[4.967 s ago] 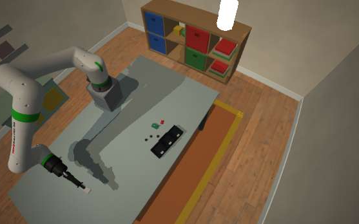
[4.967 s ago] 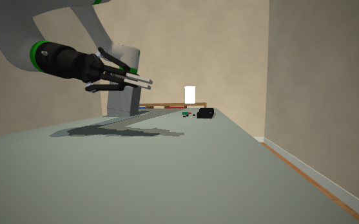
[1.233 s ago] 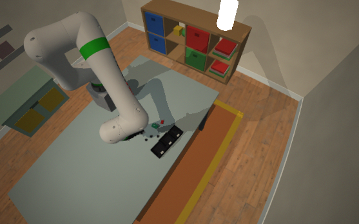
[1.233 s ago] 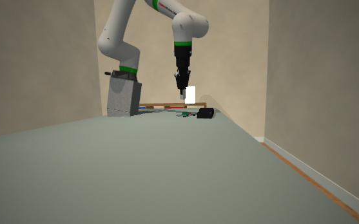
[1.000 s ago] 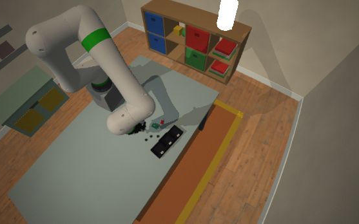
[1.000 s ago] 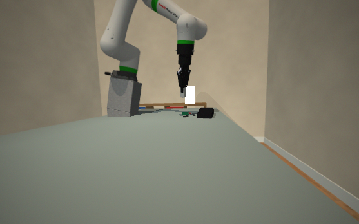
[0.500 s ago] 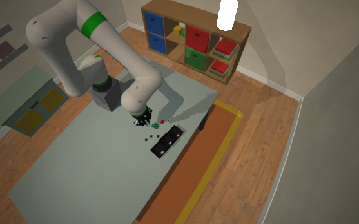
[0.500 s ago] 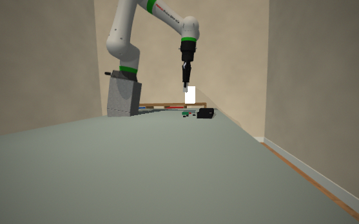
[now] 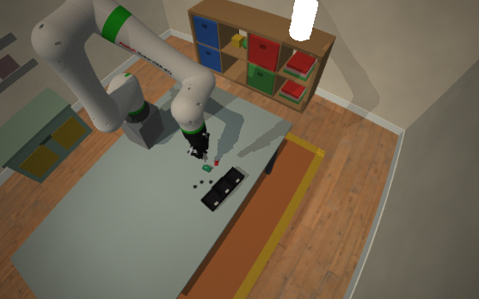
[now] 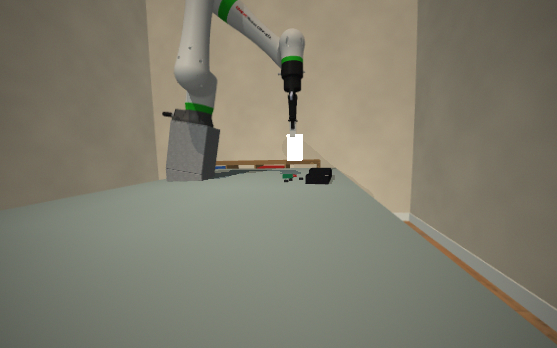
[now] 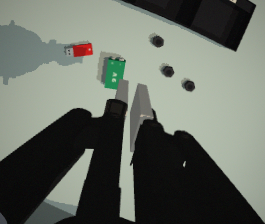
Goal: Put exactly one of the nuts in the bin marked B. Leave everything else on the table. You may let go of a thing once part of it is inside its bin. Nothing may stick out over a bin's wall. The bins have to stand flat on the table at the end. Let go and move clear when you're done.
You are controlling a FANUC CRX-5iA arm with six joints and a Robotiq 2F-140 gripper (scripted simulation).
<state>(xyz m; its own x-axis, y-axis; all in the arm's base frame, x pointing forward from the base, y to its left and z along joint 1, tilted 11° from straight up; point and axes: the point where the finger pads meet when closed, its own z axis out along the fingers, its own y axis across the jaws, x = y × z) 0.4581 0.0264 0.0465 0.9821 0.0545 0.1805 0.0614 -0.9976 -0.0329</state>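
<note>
The green part lies 20 mm behind my hand, 20 mm to the left of it and 210 mm below it. From my hand the other things lie so: small red part: 10 mm behind, 80 mm to the left, 220 mm below.
</note>
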